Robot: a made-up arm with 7 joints. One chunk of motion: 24 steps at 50 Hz.
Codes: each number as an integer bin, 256 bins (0 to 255) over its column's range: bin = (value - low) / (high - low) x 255, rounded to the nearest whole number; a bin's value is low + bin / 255 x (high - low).
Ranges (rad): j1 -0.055..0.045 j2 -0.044..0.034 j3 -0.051..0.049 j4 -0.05..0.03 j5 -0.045..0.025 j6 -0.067..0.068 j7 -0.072..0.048
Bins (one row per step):
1: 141 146 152 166 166 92 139
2: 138 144 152 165 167 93 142
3: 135 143 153 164 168 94 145
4: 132 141 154 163 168 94 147
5: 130 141 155 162 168 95 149
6: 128 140 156 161 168 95 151
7: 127 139 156 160 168 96 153
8: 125 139 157 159 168 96 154
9: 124 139 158 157 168 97 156
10: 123 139 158 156 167 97 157
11: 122 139 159 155 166 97 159
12: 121 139 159 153 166 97 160
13: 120 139 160 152 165 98 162
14: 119 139 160 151 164 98 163
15: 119 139 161 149 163 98 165
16: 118 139 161 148 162 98 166
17: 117 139 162 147 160 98 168
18: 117 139 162 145 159 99 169
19: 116 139 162 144 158 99 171
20: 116 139 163 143 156 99 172
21: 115 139 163 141 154 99 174
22: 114 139 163 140 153 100 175
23: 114 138 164 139 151 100 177
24: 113 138 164 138 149 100 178
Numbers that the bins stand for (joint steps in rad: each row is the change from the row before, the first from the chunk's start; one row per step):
1: 0.00029 0.00066 0.00861 0.00208 0.00057 -0.01829 -0.00659
2: -0.00088 0.00005 0.00861 0.00176 0.00084 -0.01776 -0.00518
3: -0.00206 -0.00026 0.00900 0.00145 0.00112 -0.01724 -0.00376
4: -0.00324 -0.00087 0.00939 0.00114 0.00112 -0.01724 -0.00282
5: -0.00402 -0.00087 0.00978 0.00082 0.00112 -0.01671 -0.00188
6: -0.00480 -0.00118 0.01018 0.00051 0.00112 -0.01671 -0.00094
7: -0.00520 -0.00148 0.01018 0.00020 0.00112 -0.01618 0.00000
8: -0.00598 -0.00148 0.01057 -0.00012 0.00112 -0.01618 0.00047
9: -0.00637 -0.00148 0.01096 -0.00075 0.00112 -0.01565 0.00141
10: -0.00676 -0.00148 0.01096 -0.00106 0.00084 -0.01565 0.00188
11: -0.00716 -0.00148 0.01135 -0.00137 0.00057 -0.01565 0.00282
12: -0.00755 -0.00148 0.01135 -0.00200 0.00057 -0.01565 0.00329
13: -0.00794 -0.00148 0.01175 -0.00231 0.00029 -0.01512 0.00424
14: -0.00833 -0.00148 0.01175 -0.00263 0.00002 -0.01512 0.00471
15: -0.00833 -0.00148 0.01214 -0.00325 -0.00025 -0.01512 0.00565
16: -0.00873 -0.00148 0.01214 -0.00357 -0.00053 -0.01512 0.00612
17: -0.00912 -0.00148 0.01253 -0.00388 -0.00108 -0.01512 0.00706
18: -0.00912 -0.00148 0.01253 -0.00451 -0.00135 -0.01459 0.00753
19: -0.00951 -0.00148 0.01253 -0.00482 -0.00163 -0.01459 0.00847
20: -0.00951 -0.00148 0.01292 -0.00514 -0.00218 -0.01459 0.00894
21: -0.00990 -0.00148 0.01292 -0.00576 -0.00273 -0.01459 0.00988
22: -0.01029 -0.00148 0.01292 -0.00608 -0.00300 -0.01406 0.01035
23: -0.01029 -0.00179 0.01331 -0.00639 -0.00355 -0.01406 0.01129
24: -0.01069 -0.00179 0.01331 -0.00671 -0.00410 -0.01406 0.01176

